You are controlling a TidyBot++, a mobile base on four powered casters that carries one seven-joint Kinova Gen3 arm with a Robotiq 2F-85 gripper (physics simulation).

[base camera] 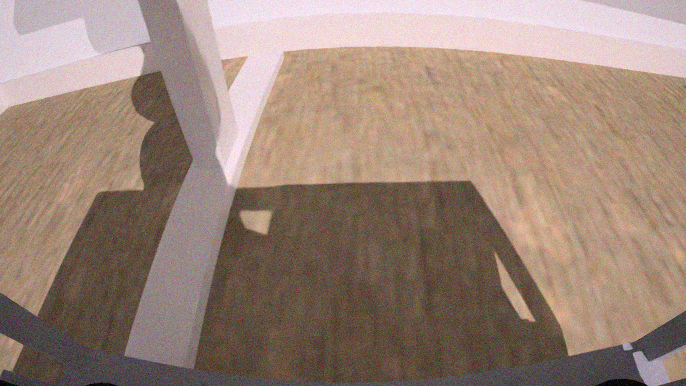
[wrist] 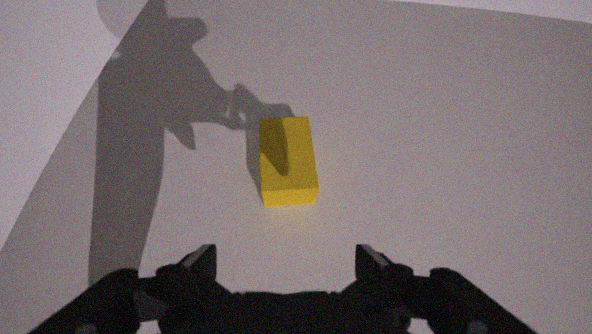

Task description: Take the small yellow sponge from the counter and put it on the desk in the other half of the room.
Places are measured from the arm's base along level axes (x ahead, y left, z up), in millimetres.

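Pixels of known places: gripper, fingertip midpoint: (wrist: pixel 286 260).
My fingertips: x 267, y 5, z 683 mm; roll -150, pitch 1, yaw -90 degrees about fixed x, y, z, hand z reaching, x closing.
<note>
Behind a point stands the place of what it marks.
The small yellow sponge (wrist: pixel 288 155) @(z 598, x 397, y 5 mm) lies flat on a smooth pale grey top (wrist: pixel 450 150) @(z 553, x 438, y -230 mm) in the wrist view, a little above the middle of the picture's lower half. The view does not tell whether this top is the counter or the desk. My gripper (wrist: pixel 286 260) @(z 683, x 267, y 5 mm) is open and empty, with its two black fingertips wide apart. It is above the top and back from the sponge, clear of it. The arm's shadow falls across part of the sponge. The sponge and the gripper do not show in the base view.
In the base view, a pale upright post (base camera: pixel 185 85) @(z -229, x 456, y 205 mm) stands left of centre, with a low pale strip (base camera: pixel 172 280) running along the wooden floor (base camera: pixel 400 120) @(z -397, x 582, y -70 mm). A pale wall (base camera: pixel 400 30) @(z -352, x 891, y -107 mm) crosses the back. The top's edge shows at the upper left in the wrist view.
</note>
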